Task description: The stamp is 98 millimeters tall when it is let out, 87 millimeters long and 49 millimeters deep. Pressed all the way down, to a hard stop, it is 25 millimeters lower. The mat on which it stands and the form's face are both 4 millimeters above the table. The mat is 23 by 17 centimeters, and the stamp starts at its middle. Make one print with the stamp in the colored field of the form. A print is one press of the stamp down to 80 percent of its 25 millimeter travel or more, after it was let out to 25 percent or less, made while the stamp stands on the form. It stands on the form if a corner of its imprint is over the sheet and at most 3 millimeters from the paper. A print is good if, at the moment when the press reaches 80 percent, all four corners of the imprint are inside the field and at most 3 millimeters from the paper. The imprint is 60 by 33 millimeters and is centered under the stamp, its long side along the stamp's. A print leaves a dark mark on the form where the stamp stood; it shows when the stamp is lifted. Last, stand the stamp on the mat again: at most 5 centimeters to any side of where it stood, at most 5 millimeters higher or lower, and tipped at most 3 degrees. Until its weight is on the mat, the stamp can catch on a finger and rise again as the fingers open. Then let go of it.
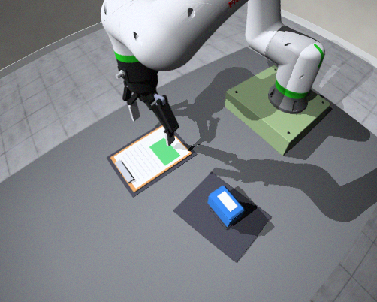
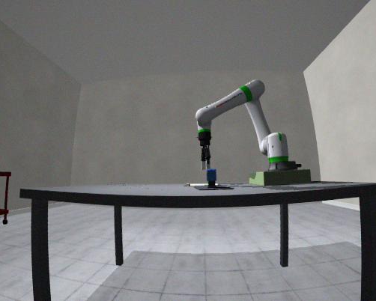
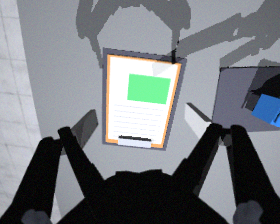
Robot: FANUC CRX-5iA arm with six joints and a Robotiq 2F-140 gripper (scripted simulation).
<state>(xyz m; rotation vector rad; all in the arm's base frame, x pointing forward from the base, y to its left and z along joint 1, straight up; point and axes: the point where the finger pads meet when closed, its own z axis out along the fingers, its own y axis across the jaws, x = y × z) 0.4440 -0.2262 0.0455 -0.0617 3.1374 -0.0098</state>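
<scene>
My gripper is now 3 cm short of the blue stamp, 30 cm to the right of it and 7 cm above it. Round my hand: dark mat 3 cm ahead, 30 cm to the left, 12 cm below.
</scene>
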